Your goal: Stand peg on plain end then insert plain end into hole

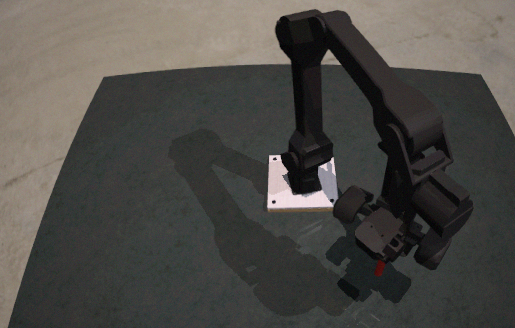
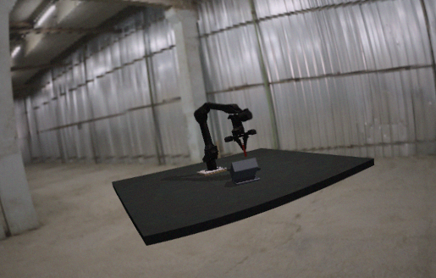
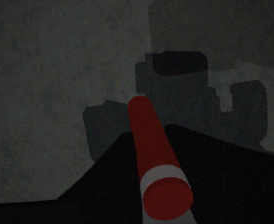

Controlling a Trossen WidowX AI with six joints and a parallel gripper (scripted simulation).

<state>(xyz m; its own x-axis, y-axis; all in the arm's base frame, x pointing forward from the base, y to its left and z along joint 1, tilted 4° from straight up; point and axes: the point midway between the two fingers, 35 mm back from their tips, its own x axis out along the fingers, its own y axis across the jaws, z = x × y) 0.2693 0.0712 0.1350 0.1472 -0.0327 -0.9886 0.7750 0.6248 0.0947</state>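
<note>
My gripper tip is 150 mm short of the sloped grey panel, 140 mm to the left of it and 70 mm above it. Also, from my gripper tip: red peg 20 mm above.
</note>
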